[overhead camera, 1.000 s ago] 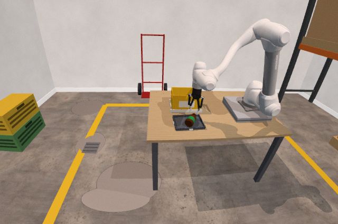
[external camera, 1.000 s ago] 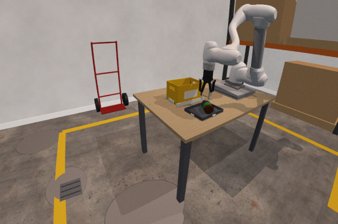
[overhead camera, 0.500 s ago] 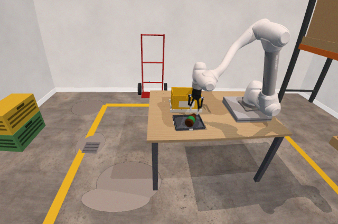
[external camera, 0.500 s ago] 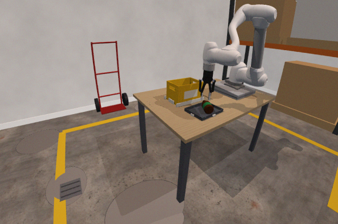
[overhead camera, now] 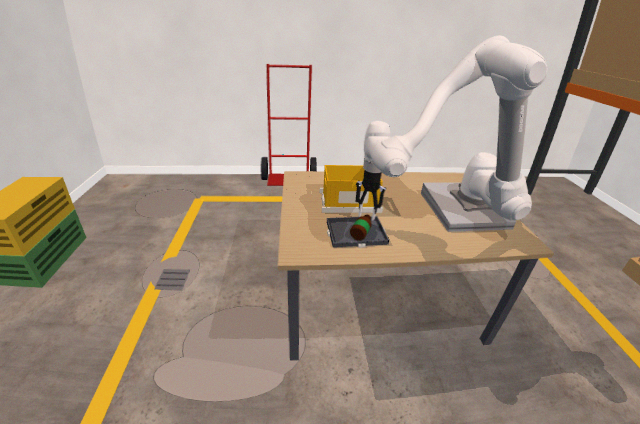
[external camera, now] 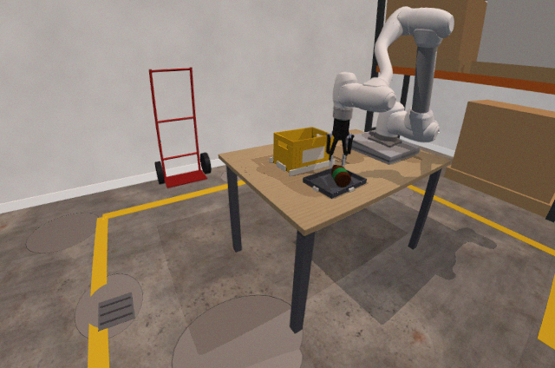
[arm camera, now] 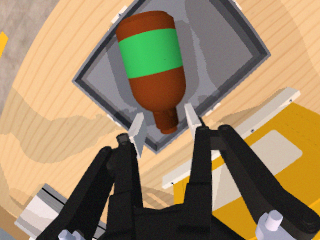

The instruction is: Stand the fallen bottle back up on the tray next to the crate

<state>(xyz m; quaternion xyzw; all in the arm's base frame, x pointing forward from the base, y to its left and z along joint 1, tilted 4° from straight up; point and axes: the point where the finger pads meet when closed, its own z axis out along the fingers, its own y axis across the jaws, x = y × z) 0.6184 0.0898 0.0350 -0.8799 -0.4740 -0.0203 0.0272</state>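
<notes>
The bottle lies 3 cm ahead of my hand, 4 cm to the left of it and 4 cm below it. The rest, counted from my hand: dark tray: 5 cm ahead, 4 cm to the left, 7 cm below; yellow crate: 3 cm ahead, 23 cm to the right.
</notes>
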